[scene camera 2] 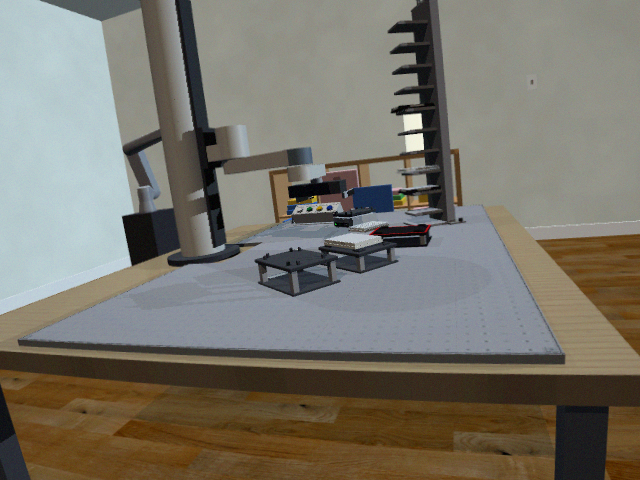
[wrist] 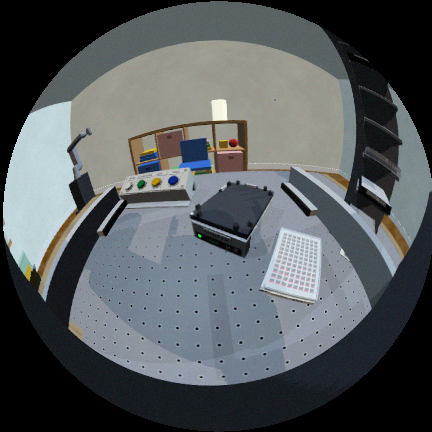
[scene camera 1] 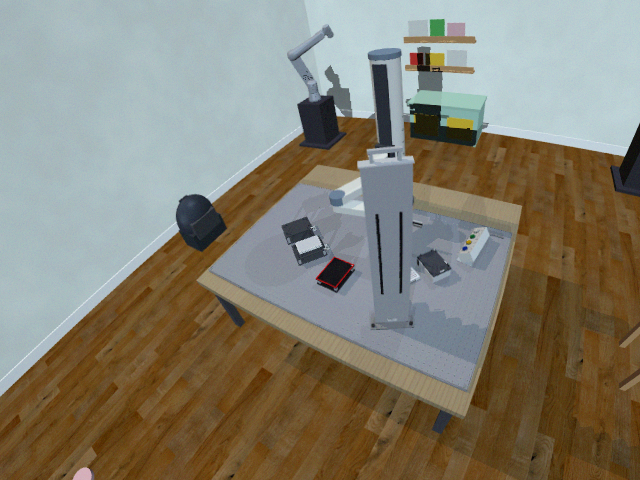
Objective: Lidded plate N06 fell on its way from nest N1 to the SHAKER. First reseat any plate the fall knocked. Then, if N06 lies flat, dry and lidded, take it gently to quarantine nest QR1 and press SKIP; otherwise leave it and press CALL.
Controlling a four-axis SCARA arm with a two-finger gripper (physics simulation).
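Pixels of known places: gripper, between the fingertips: (wrist: 198, 180) (scene camera 1: 416, 235); arm's base, origin of its link: (scene camera 2: 204, 257).
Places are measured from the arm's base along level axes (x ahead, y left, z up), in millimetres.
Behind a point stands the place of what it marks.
Observation:
A white multiwell plate (scene camera 1: 414, 275) {y 337, x 537, z 30 mm} (scene camera 2: 368, 226) {y 238, x 540, z 29 mm} (wrist: 294, 265) {y 276, x 518, z 29 mm} lies flat on the mat beside the dark-topped SHAKER (scene camera 1: 433, 263) {y 404, x 463, z 67 mm} (scene camera 2: 353, 217) {y 336, x 466, z 60 mm} (wrist: 232, 207) {y 383, x 443, z 68 mm}. Its name and whether it has a lid cannot be made out. Another white plate (scene camera 1: 308, 244) {y -229, x 599, z 79 mm} (scene camera 2: 353, 240) {y -271, x 605, z 79 mm} lies on a dark raised nest; whether it is fully seated is unclear. A second raised nest (scene camera 1: 298, 228) {y -368, x 506, z 71 mm} (scene camera 2: 295, 258) {y -396, x 502, z 71 mm} is empty. A red-rimmed nest (scene camera 1: 334, 273) {y -11, x 697, z 53 mm} (scene camera 2: 405, 230) {y -31, x 702, z 53 mm} bears no plate. My gripper (scene camera 2: 321, 196) {y 292, x 401, z 156 mm} (wrist: 198, 180) {y 292, x 401, z 156 mm} is open and empty, above the mat, facing the SHAKER; the rack mostly hides it in scene camera 1.
The button box (scene camera 1: 473, 245) {y 553, x 297, z 91 mm} (scene camera 2: 316, 212) {y 508, x 260, z 64 mm} (wrist: 157, 187) {y 512, x 277, z 67 mm} has white, green, yellow and blue buttons. The tall shelf rack (scene camera 1: 390, 232) {y 345, x 806, z 535 mm} (scene camera 2: 438, 113) {y 272, x 812, z 391 mm} (wrist: 353, 170) {y 384, x 750, z 147 mm} stands near the loose plate. The arm's column (scene camera 2: 178, 129) {y -70, x 29, z 434 mm} rises at the table's other side.

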